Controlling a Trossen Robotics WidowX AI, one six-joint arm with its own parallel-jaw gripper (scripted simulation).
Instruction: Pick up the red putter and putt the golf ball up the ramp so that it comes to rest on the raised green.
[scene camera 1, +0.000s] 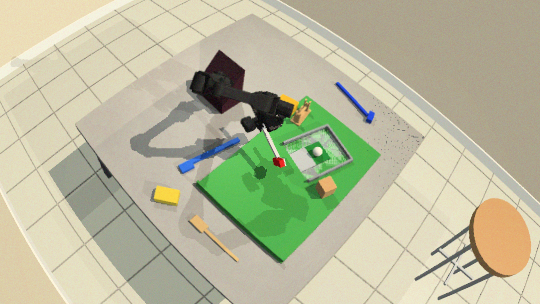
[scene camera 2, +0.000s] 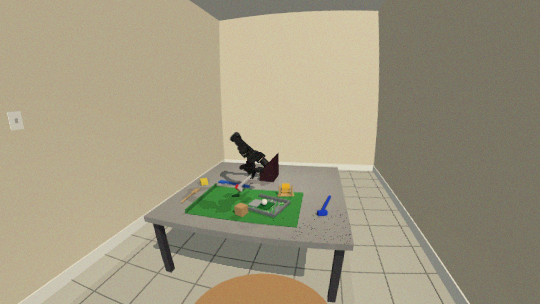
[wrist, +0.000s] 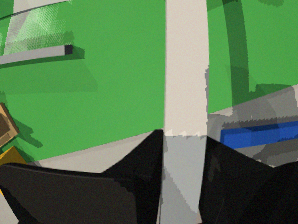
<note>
My gripper (wrist: 174, 137) carries a red putter. Further things: a green mat (wrist: 111, 86).
</note>
